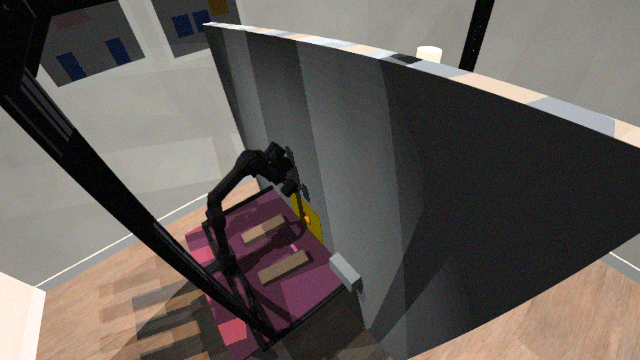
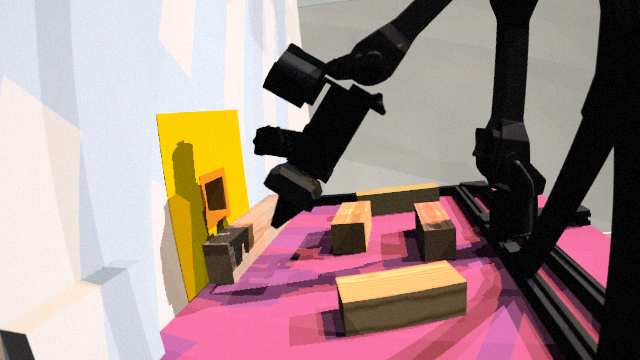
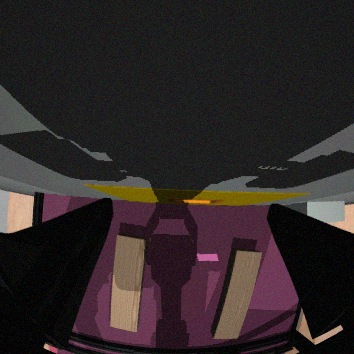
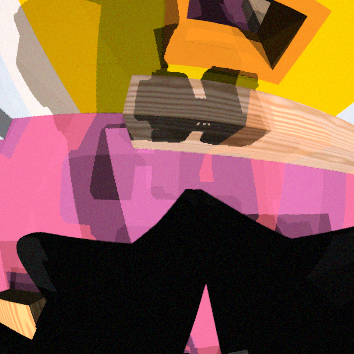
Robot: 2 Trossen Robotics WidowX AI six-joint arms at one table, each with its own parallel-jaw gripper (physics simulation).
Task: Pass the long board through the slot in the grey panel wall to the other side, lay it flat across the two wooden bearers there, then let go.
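Pixels of known places: left gripper, fingertip midpoint: (image 3: 194, 210); right gripper, fingertip midpoint: (image 2: 274, 226) (image 4: 191, 197); left arm's base, link origin: (image 1: 231, 270); right arm's base, link origin: (image 2: 515, 231).
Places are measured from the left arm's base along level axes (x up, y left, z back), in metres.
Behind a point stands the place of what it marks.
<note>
The long board (image 2: 259, 212) @(x 0.038, y 0.085, z -0.511 m) (image 4: 298, 130) @(x 0.038, y 0.046, z -0.516 m) lies flat on the pink mat (image 2: 247, 321) @(x -0.019, y -0.194, z -0.576 m) along the wall, one end below the orange-framed slot (image 2: 216, 193) @(x 0.088, y 0.012, z -0.470 m) (image 4: 211, 46) @(x 0.063, y -0.033, z -0.473 m) in the yellow plate (image 2: 197, 143) @(x 0.171, y -0.058, z -0.484 m). My right gripper (image 2: 281, 218) @(x 0.046, y -0.043, z -0.574 m) (image 4: 191, 197) @(x 0.046, y -0.043, z -0.574 m) is shut on nothing, tilted, its tip just above the board. On the other side, my left gripper (image 1: 298, 183) @(x 0.300, y 0.005, z -0.410 m) (image 3: 194, 210) @(x 0.300, y 0.005, z -0.410 m) is open and empty, close to the slot (image 1: 307, 218) @(x 0.063, y -0.024, z -0.439 m) (image 3: 197, 201) @(x 0.063, y -0.032, z -0.432 m). The two wooden bearers (image 1: 263, 228) @(x 0.019, y 0.102, z -0.238 m) (image 1: 283, 266) @(x 0.019, y -0.145, z -0.213 m) (image 3: 126, 281) @(x 0.019, y 0.104, z -0.254 m) (image 3: 239, 291) @(x 0.019, y -0.144, z -0.232 m) lie bare on the purple mat (image 1: 308, 293) @(x -0.019, y -0.303, z -0.236 m).
The tall grey panel wall (image 1: 354, 143) @(x 0.690, y -0.345, z -0.433 m) (image 2: 151, 107) @(x 0.223, y -0.163, z -0.483 m) splits the table. A grey foot block (image 1: 344, 271) @(x 0.080, y -0.356, z -0.395 m) juts out at its base. Several loose wooden blocks (image 2: 351, 228) @(x 0.019, y 0.020, z -0.671 m) (image 2: 434, 230) @(x 0.024, y -0.035, z -0.789 m) (image 2: 401, 296) @(x 0.016, y -0.212, z -0.741 m) (image 2: 397, 198) @(x 0.011, y 0.241, z -0.742 m) lie on the right arm's side.
</note>
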